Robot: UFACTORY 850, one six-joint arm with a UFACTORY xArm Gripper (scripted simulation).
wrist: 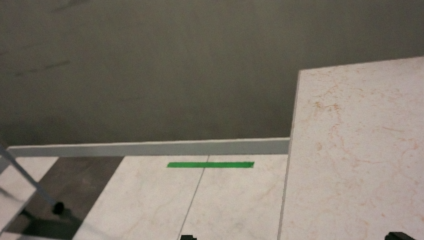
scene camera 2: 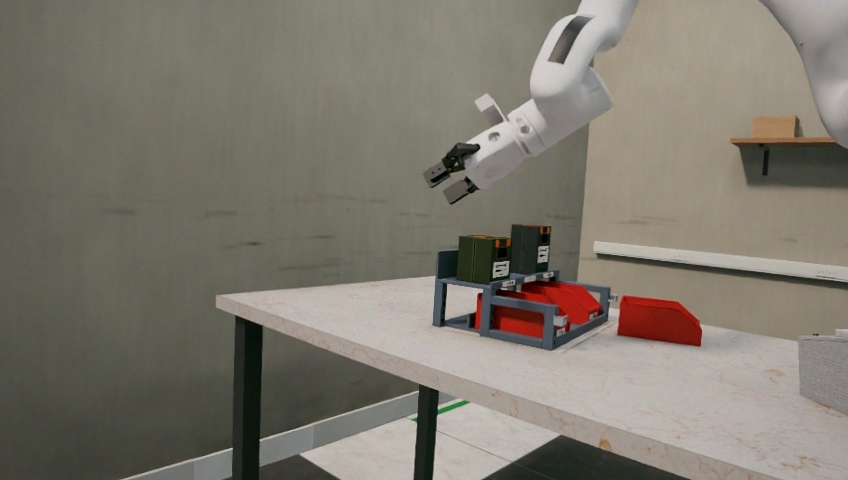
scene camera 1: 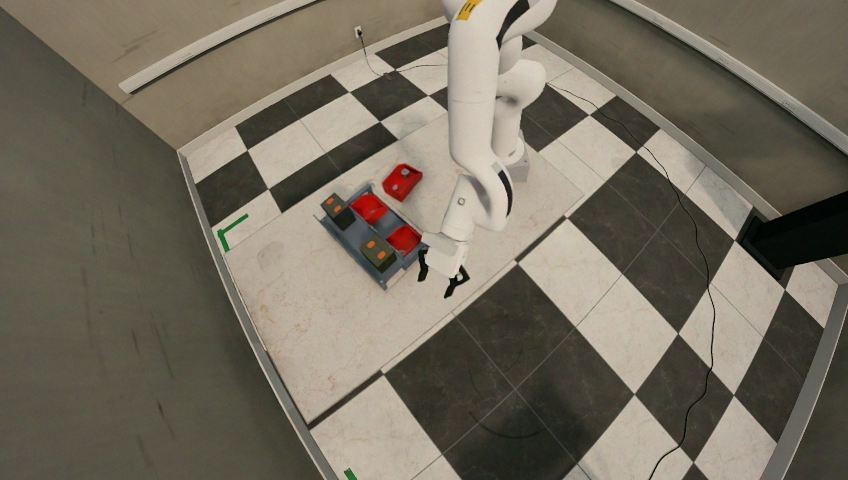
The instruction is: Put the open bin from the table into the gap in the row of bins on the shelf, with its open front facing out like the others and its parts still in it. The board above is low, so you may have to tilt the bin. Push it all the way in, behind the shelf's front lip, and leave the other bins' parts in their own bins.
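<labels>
In the wrist view the grey-blue shelf is out of frame, though I do see it in scene camera 1 and in scene camera 2. On the shelf, [scene camera 1: 360, 231] and [scene camera 2: 518, 276] are the same spot.
</labels>
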